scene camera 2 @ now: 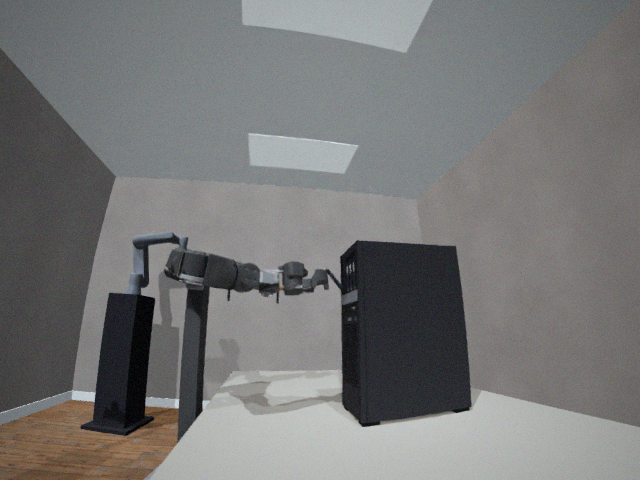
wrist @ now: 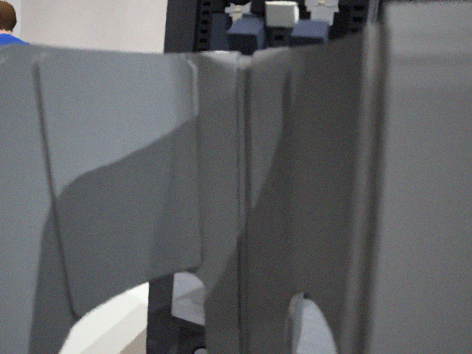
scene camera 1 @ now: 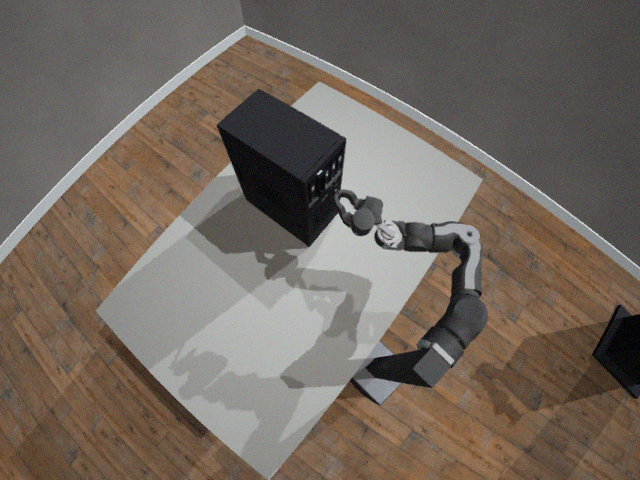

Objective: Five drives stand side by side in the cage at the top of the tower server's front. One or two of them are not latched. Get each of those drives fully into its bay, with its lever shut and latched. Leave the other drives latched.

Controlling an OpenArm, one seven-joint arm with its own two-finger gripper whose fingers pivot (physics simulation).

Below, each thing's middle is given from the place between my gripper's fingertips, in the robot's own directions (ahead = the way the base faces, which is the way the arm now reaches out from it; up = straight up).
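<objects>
Drive lever (wrist: 247, 35): 30 mm ahead of my hand. Black tower server (scene camera 2: 404, 346): 220 mm ahead of my hand, 140 mm below.
</objects>
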